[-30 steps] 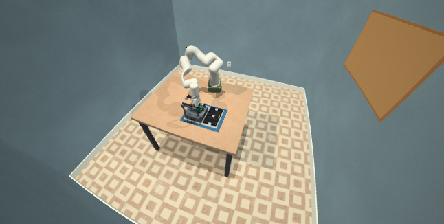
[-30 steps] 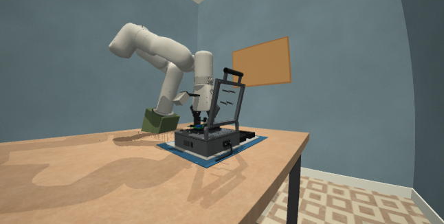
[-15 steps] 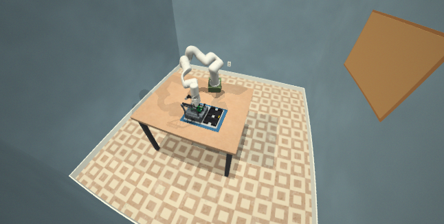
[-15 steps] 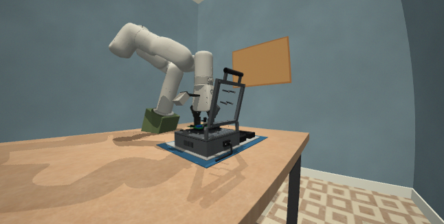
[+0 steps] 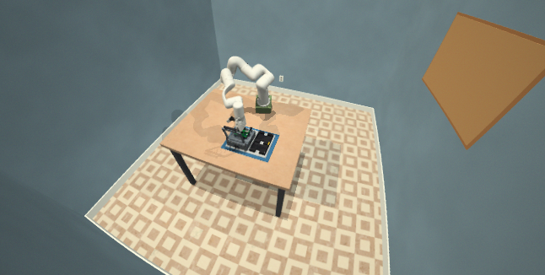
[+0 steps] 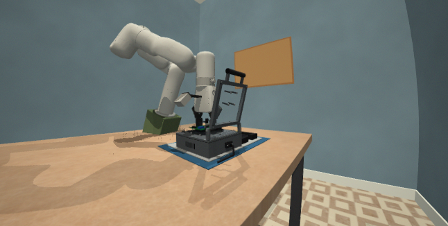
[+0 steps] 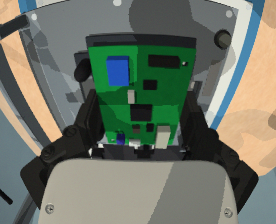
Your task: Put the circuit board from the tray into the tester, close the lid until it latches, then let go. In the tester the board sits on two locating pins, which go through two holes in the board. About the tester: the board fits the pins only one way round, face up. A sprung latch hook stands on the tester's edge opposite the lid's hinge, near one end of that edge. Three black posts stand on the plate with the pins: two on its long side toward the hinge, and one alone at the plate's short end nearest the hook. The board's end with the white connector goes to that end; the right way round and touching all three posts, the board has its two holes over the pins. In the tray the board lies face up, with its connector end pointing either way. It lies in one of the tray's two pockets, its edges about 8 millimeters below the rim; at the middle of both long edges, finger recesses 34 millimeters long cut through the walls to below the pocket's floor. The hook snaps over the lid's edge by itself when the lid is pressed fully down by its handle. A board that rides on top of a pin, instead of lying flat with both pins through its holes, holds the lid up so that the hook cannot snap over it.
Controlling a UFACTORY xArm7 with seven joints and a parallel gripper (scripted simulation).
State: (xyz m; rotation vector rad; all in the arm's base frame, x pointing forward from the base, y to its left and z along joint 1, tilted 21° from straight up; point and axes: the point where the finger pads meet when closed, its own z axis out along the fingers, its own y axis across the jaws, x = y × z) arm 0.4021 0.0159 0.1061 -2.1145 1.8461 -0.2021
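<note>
The green circuit board is right at my hand. The rest, counted from my hand: clear lid (12 cm ahead, 2 cm to the left, 10 cm above); grey tester (3 cm ahead, 4 cm to the left, 3 cm above).
</note>
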